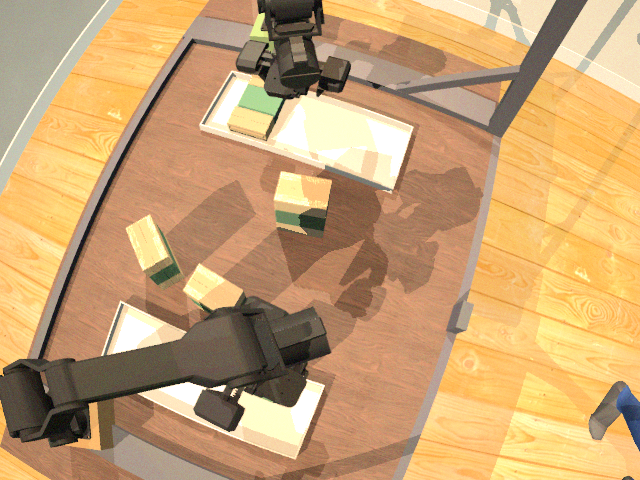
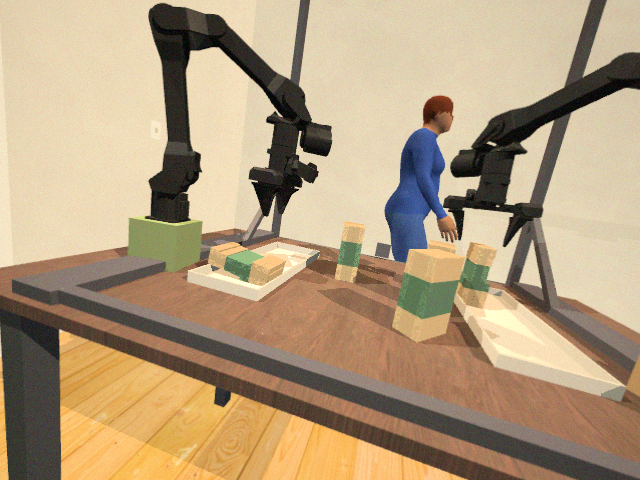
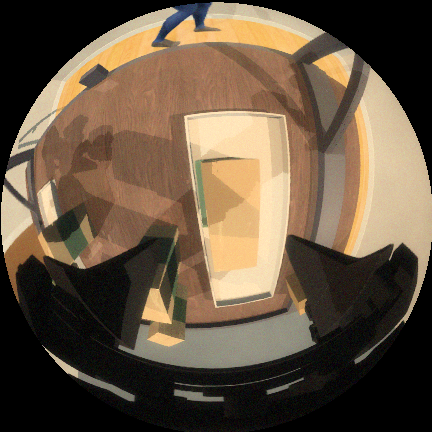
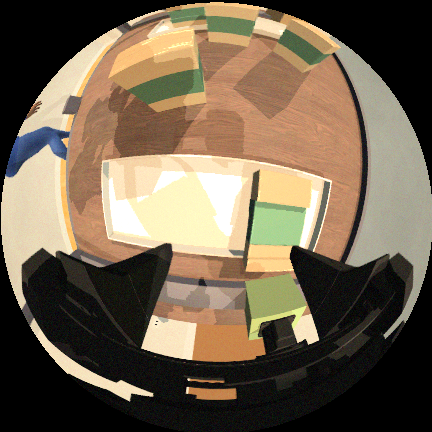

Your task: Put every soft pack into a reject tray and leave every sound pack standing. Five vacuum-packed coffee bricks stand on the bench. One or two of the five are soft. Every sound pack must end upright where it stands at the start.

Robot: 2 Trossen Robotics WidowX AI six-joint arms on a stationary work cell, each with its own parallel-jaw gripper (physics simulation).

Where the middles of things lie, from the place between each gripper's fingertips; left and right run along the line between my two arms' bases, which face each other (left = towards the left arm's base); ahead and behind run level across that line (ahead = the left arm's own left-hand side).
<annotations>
I see the tan block (image 1: 100,412) 250 mm ahead of my left hand, 240 mm to the left of it and 90 mm below it.
I see my right gripper 12 cm short of the tan block, 71 cm to the right of it and 8 cm above it.
</annotations>
